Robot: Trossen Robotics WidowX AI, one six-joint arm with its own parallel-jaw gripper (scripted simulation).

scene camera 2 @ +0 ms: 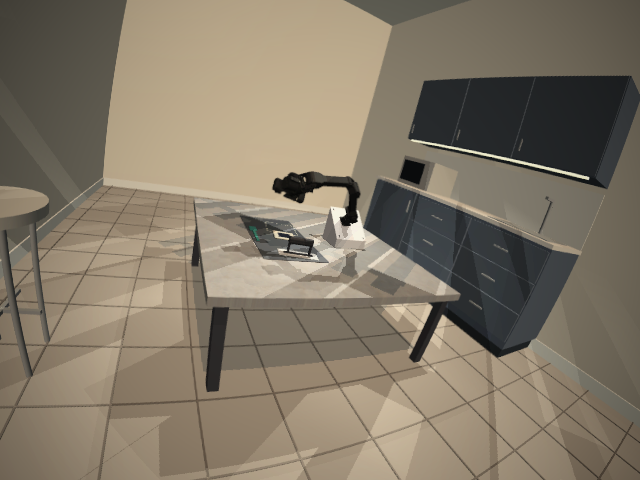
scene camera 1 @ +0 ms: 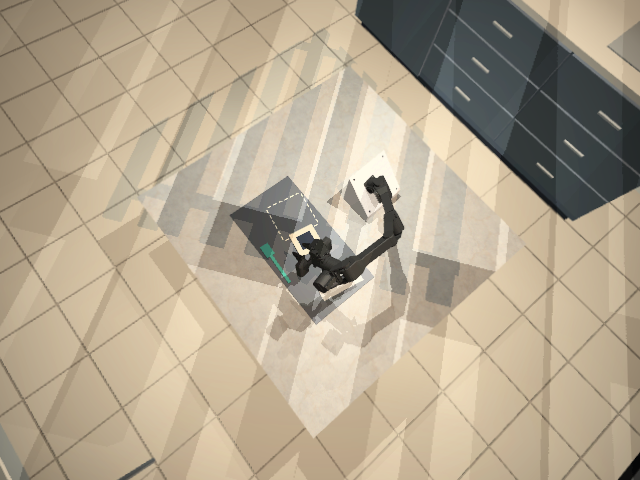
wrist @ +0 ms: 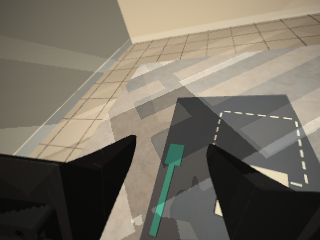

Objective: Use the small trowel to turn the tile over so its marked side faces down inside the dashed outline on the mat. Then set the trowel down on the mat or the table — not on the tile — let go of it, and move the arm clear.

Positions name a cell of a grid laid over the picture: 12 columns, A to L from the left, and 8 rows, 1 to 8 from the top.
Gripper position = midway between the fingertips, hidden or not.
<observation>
My gripper (scene camera 1: F5) is open, holding nothing. Also in view: a grey mat (scene camera 1: F4).
My gripper shows as well in the wrist view (wrist: G5). The grey mat shows as well in scene camera 2 (scene camera 2: F5) and in the wrist view (wrist: K5).
</observation>
